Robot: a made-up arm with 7 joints. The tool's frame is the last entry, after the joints. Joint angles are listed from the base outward.
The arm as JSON. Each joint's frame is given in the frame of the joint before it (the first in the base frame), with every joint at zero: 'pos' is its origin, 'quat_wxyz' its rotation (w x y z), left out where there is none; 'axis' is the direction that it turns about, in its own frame. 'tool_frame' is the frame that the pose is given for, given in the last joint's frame.
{
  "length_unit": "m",
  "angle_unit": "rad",
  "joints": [
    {
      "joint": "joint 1",
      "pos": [
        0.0,
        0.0,
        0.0
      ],
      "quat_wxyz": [
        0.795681,
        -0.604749,
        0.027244,
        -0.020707
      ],
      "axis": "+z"
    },
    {
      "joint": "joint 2",
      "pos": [
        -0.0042,
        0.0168,
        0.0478
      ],
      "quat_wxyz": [
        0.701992,
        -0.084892,
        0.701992,
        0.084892
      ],
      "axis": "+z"
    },
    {
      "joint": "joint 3",
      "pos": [
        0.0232,
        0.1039,
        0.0
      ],
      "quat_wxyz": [
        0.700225,
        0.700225,
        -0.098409,
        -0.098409
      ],
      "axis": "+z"
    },
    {
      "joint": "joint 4",
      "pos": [
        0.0,
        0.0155,
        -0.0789
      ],
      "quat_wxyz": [
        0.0,
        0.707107,
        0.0,
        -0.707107
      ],
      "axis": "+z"
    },
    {
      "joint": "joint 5",
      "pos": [
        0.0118,
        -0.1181,
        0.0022
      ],
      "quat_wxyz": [
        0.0,
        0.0,
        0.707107,
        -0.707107
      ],
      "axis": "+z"
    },
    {
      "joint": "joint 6",
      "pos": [
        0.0,
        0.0,
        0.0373
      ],
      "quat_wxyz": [
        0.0,
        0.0,
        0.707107,
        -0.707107
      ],
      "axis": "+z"
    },
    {
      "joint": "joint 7",
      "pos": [
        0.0,
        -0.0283,
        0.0
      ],
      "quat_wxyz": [
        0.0,
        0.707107,
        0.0,
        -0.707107
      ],
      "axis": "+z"
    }
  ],
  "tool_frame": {
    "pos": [
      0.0,
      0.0,
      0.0
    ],
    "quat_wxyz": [
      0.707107,
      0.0,
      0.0,
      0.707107
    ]
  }
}
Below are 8 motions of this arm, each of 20 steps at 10 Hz.
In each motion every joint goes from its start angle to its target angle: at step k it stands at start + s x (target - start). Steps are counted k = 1, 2, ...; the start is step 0. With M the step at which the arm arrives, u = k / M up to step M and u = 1 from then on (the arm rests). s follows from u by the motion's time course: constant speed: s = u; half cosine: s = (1 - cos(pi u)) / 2; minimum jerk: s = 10 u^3 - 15 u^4 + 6 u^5.
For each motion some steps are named. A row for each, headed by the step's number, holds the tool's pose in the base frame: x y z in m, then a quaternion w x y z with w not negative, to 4 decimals.
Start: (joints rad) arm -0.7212 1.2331 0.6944 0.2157 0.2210 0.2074 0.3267
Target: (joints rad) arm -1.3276 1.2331 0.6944 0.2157 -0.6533 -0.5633 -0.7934
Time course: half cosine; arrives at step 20
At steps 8, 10, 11, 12, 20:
8: 0.1633 0.2779 0.1374 0.7614 0.3417 -0.4393 0.3324
10: 0.1550 0.2725 0.1511 0.7530 0.3336 -0.5188 0.2294
11: 0.1500 0.2701 0.1576 0.7375 0.3341 -0.5586 0.1801
12: 0.1446 0.2681 0.1634 0.7156 0.3373 -0.5966 0.1350
20: 0.1164 0.2624 0.1840 0.5465 0.3804 -0.7459 -0.0168

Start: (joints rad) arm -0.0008 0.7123 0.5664 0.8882 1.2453 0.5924 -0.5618
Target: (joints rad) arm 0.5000 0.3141 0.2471 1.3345 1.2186 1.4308 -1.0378
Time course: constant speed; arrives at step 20
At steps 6, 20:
6: -0.0428 0.3002 -0.2548 0.2407 0.2597 0.9289 0.1081
20: -0.2183 0.1881 -0.2408 0.2144 0.0225 -0.9675 -0.1320

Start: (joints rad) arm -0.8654 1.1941 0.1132 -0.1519 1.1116 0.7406 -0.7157
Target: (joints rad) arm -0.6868 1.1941 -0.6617 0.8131 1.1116 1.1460 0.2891
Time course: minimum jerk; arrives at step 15
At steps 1, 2, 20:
1: 0.2203 0.1860 0.0914 0.6216 0.6881 0.1125 0.3570
2: 0.2230 0.1876 0.0884 0.6178 0.6894 0.1178 0.3594
20: 0.2203 0.3007 -0.1020 0.0541 0.8829 0.2410 0.3994

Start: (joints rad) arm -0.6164 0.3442 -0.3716 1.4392 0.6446 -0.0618 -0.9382
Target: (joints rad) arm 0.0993 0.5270 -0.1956 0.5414 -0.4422 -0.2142 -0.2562
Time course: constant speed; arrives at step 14
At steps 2, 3, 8, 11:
2: 0.1561 0.1524 -0.3252 0.6001 0.2443 0.5941 -0.4767
3: 0.1484 0.1547 -0.3265 0.6416 0.2304 0.5728 -0.4551
8: 0.1093 0.1666 -0.3237 0.8151 0.1496 0.4661 -0.3098
11: 0.0861 0.1735 -0.3145 0.8870 0.0929 0.4049 -0.2015

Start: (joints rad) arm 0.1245 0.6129 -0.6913 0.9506 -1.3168 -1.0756 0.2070
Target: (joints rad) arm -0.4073 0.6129 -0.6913 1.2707 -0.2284 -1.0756 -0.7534
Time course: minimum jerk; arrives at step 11
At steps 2, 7, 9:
2: -0.0119 0.2060 -0.3096 0.9382 0.0397 0.1644 0.3021
7: 0.0953 0.2045 -0.3033 0.9029 0.1865 0.1559 -0.3546
9: 0.1245 0.2030 -0.2960 0.8015 0.2353 0.1847 -0.5178

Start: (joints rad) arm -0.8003 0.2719 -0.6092 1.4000 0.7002 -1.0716 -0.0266
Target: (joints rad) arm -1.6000 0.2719 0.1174 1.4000 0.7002 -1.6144 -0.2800
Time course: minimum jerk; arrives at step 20
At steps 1, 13, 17, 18, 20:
1: 0.2245 0.0742 -0.2836 0.7136 0.4047 -0.0416 -0.5703
13: 0.3494 0.0332 -0.0859 0.6583 0.3677 -0.4730 -0.4557
17: 0.3577 0.0238 -0.0247 0.5984 0.3540 -0.5882 -0.4131
18: 0.3579 0.0231 -0.0194 0.5924 0.3527 -0.5978 -0.4091
20: 0.3580 0.0227 -0.0169 0.5895 0.3521 -0.6023 -0.4072

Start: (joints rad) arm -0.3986 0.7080 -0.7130 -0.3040 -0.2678 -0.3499 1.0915
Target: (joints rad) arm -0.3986 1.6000 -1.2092 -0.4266 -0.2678 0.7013 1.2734
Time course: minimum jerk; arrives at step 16
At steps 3, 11, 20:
3: 0.1717 0.0356 -0.1611 0.9766 0.0237 -0.1978 0.0812
11: 0.1232 0.1516 -0.1747 0.7560 0.6483 0.0131 0.0893
20: 0.1070 0.1828 -0.1617 0.6355 0.7644 0.0506 0.0968

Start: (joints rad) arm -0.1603 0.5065 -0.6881 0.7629 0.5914 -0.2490 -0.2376
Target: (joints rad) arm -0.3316 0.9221 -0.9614 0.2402 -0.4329 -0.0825 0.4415
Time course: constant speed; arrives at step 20
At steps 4, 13, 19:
4: 0.1024 0.1280 -0.3176 0.7175 0.4589 0.2879 -0.4378
13: 0.1318 0.1345 -0.2845 0.8475 0.3997 0.2262 -0.2663
19: 0.1422 0.1360 -0.2625 0.8995 0.3422 0.2223 -0.1562

